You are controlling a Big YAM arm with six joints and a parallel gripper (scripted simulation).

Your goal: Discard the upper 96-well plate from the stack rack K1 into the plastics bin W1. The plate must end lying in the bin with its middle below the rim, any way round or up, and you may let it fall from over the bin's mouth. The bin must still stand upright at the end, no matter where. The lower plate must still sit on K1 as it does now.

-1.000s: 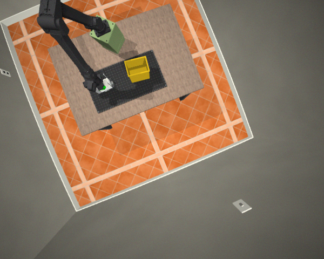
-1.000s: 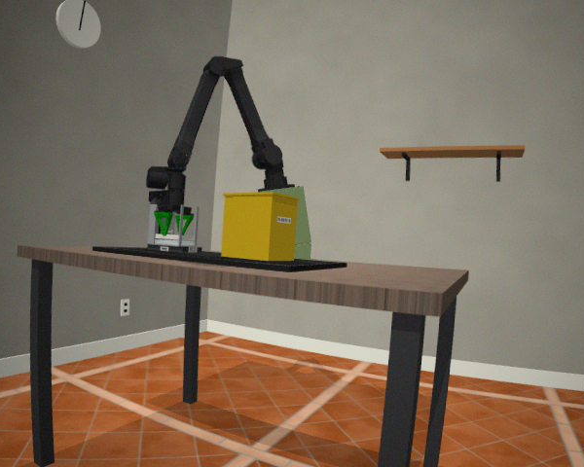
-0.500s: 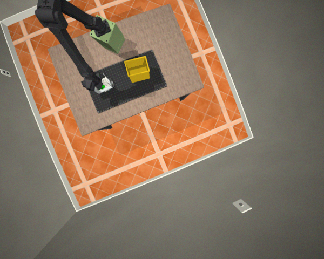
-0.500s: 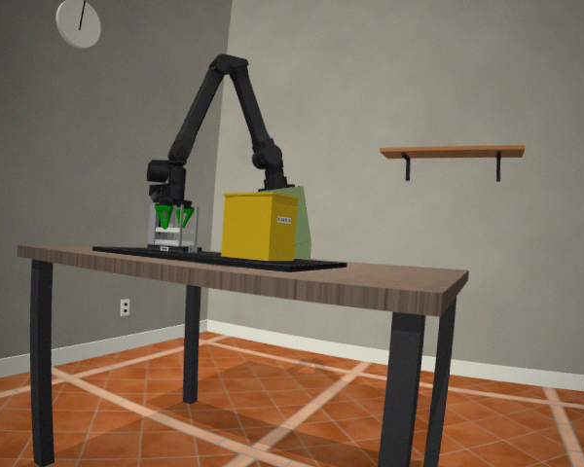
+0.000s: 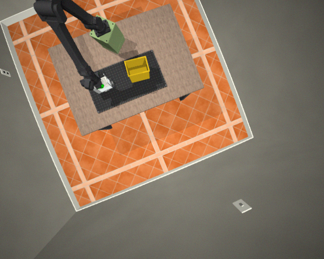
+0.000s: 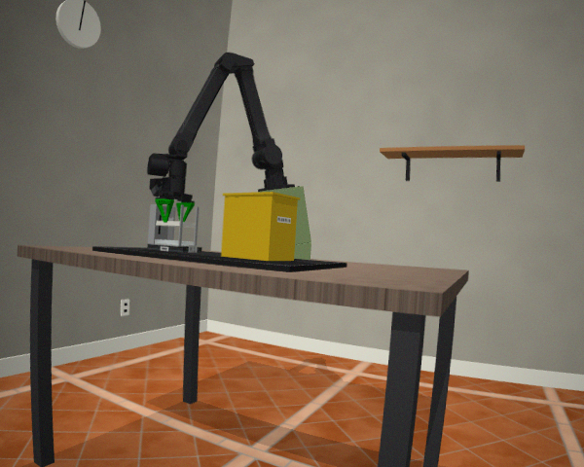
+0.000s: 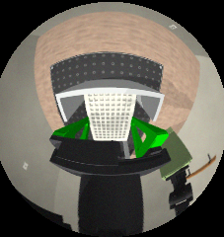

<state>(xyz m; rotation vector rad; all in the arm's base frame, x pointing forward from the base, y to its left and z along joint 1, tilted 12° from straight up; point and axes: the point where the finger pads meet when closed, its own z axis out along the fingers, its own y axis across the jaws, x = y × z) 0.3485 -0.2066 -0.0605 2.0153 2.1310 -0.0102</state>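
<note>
Now: hand 10 mm short of the yellow plastics bin W1, 340 mm to the right of it and 10 mm above it.
</note>
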